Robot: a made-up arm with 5 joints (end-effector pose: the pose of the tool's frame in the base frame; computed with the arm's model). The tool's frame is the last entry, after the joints. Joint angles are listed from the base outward.
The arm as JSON. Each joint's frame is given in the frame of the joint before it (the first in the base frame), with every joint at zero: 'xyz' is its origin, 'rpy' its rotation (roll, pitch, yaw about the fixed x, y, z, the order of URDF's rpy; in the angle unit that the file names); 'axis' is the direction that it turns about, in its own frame. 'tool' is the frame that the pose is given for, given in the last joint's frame.
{
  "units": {
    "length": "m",
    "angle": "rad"
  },
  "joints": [
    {
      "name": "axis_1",
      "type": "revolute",
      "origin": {
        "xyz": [
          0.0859,
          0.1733,
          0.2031
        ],
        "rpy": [
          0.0,
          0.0,
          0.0
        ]
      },
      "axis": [
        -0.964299,
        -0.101,
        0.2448
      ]
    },
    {
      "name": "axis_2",
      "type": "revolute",
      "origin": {
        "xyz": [
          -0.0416,
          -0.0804,
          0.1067
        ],
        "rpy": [
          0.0,
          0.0,
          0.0
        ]
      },
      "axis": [
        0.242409,
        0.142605,
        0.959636
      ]
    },
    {
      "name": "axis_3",
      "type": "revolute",
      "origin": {
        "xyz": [
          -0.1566,
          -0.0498,
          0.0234
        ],
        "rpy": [
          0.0,
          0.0,
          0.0
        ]
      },
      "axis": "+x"
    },
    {
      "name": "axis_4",
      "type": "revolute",
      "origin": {
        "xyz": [
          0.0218,
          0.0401,
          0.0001
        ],
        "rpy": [
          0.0,
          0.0,
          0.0
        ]
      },
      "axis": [
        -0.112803,
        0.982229,
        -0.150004
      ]
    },
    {
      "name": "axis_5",
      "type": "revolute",
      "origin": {
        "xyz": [
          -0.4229,
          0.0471,
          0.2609
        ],
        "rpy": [
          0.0,
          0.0,
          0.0
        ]
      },
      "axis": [
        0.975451,
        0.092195,
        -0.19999
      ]
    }
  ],
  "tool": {
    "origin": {
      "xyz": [
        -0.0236,
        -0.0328,
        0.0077
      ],
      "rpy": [
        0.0,
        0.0,
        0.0
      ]
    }
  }
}
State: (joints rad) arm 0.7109 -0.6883 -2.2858 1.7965 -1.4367
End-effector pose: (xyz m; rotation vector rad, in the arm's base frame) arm 0.3588 -0.0844 0.1887 0.6497 -1.7012 1.8019
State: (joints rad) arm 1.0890 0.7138 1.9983 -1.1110 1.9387
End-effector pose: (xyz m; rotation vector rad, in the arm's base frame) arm -0.4941 0.1533 0.6402 2.9846 -0.0461 -0.3434
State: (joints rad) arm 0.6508 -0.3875 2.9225 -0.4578 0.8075
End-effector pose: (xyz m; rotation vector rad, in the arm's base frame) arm -0.5957 0.1670 0.2016 3.0918 -0.4779 0.0635
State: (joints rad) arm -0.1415 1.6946 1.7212 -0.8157 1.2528
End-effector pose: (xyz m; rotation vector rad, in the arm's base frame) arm -0.0202 -0.5466 0.2315 -2.3950 -1.4972 0.4101
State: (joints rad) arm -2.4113 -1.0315 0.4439 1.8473 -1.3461
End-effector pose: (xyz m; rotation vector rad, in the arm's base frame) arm -0.1029 -0.0609 -0.3074 2.1944 0.3707 1.1947
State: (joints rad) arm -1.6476 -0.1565 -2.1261 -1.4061 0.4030
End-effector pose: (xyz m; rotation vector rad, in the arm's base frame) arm -0.6145 -0.0854 0.0544 0.1609 -0.6119 0.5301
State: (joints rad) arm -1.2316 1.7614 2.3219 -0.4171 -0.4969
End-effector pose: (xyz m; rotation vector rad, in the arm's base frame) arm 0.0151 -0.0434 -0.4777 -2.5825 -0.9375 -1.2145
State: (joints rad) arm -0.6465 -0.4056 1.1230 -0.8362 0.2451
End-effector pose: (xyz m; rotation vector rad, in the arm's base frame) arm -0.4572 0.4288 0.3950 1.5651 -1.0484 -1.0577
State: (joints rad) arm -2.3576 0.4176 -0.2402 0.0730 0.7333
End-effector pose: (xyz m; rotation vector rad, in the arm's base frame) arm -0.6410 0.0512 0.0631 2.8459 -0.0098 -0.2513
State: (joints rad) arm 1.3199 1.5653 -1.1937 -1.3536 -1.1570
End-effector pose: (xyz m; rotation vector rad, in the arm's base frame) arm 0.4731 -0.0601 0.7026 -0.1643 -1.6485 2.4709
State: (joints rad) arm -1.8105 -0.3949 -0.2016 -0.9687 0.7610
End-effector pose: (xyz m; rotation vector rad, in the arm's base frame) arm -0.4557 0.3602 0.4839 1.7867 -0.6707 -1.1463
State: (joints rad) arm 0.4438 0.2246 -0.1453 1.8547 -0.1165
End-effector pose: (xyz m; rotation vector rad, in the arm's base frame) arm 0.2219 0.4744 0.5645 -0.9209 1.7080 -0.4105
